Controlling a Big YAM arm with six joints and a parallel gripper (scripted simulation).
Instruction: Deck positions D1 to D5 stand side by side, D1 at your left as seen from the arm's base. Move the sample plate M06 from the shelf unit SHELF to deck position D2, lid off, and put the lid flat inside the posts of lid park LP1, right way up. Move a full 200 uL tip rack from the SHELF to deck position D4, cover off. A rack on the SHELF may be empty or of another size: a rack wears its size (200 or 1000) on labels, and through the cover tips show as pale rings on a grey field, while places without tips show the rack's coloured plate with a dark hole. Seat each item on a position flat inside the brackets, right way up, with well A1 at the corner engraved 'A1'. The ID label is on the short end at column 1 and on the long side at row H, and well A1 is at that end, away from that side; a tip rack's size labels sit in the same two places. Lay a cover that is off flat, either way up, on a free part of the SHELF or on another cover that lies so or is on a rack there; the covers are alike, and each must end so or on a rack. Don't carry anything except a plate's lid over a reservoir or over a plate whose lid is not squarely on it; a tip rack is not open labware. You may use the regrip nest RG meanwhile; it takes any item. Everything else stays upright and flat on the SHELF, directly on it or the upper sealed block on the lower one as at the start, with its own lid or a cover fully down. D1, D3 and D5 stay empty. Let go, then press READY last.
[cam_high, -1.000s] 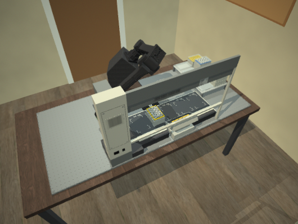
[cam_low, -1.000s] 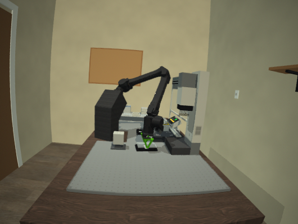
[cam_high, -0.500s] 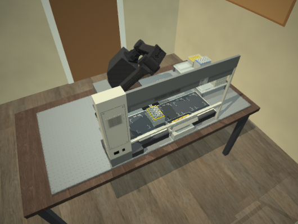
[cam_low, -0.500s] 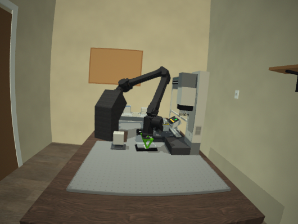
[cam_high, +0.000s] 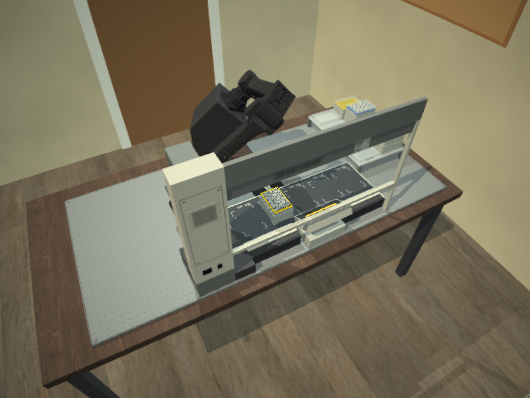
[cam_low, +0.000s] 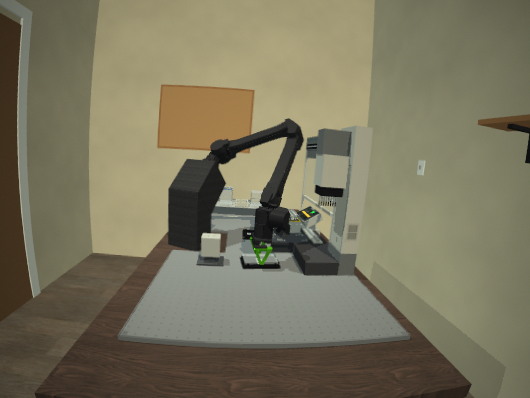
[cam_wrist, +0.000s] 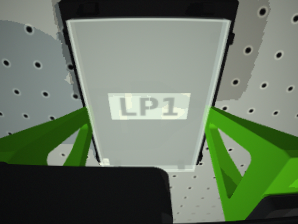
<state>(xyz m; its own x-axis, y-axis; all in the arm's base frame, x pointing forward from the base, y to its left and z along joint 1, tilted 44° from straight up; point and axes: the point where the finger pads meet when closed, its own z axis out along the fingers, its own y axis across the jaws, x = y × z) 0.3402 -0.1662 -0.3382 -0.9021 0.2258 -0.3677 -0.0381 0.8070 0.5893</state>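
Now: the LP1 label 10 mm below my hand. Round my hand: white ready button box: 190 mm behind, 40 mm to the left, 40 mm above; perforated board: 20 mm ahead, 320 mm to the left, 20 mm below; dark lid park LP1: 20 mm below.
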